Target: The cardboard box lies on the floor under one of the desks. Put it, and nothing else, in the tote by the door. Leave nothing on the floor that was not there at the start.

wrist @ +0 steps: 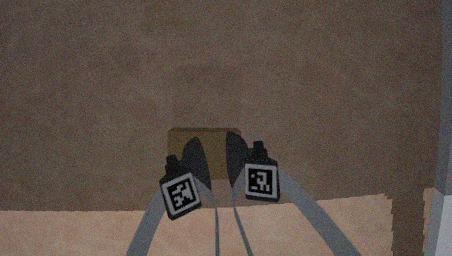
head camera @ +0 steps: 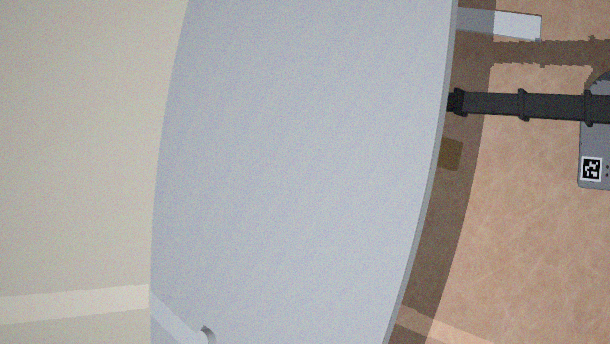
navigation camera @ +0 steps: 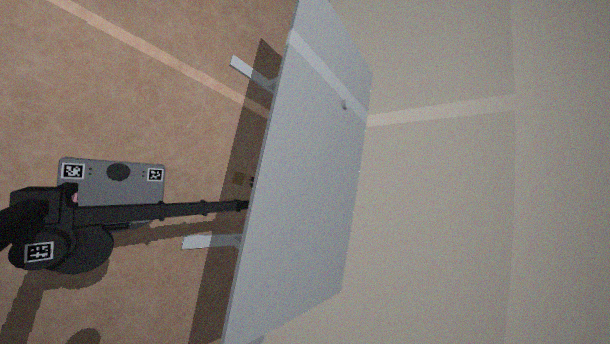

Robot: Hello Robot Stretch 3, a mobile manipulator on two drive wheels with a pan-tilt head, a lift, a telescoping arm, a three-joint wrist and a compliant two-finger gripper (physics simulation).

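Places are measured from the robot's base along level axes (x back, y right, z up), in metres.
Pixels of known places: gripper, fingertip midpoint: point(wrist: 215, 153) point(navigation camera: 251, 181); robot's base, link origin: point(navigation camera: 118, 171).
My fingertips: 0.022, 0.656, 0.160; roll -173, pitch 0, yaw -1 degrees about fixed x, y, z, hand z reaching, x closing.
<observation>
For each thing: its top centre in the pictures, then the offset to it from my fingertips, as dx, dy, dz. "pt": a spot on its surface instead. Level surfaces: height alone.
- cardboard box, top centre: point(wrist: 204, 156) point(head camera: 446, 153) point(navigation camera: 240, 178) -0.013, -0.024, -0.109
- grey desk, surface height: dz +0.561
- desk leg, surface spot: point(wrist: 444, 105) pt +0.398, -0.030, -0.151
The cardboard box point(wrist: 215, 138) point(head camera: 450, 153) point(navigation camera: 237, 177) is small and brown. It lies on the floor in the shadow under the grey desk point(head camera: 298, 170) point(navigation camera: 297, 203), near the desk's front edge. In the wrist view my gripper point(wrist: 215, 153) has its fingers drawn close together with only a narrow gap. The box is wider than that gap and lies beyond the fingertips, not between them. My arm point(head camera: 521, 104) point(navigation camera: 168, 211) reaches under the desk edge beside the box. The desk top hides the gripper in the head view.
The desk's flat feet point(head camera: 516, 24) point(navigation camera: 198, 241) point(navigation camera: 240, 66) stick out on the floor either side of the arm. One desk leg point(wrist: 444, 105) stands at the right of the wrist view. My base point(head camera: 596, 140) point(navigation camera: 120, 181) stands in front of the desk. The wall lies behind the desk.
</observation>
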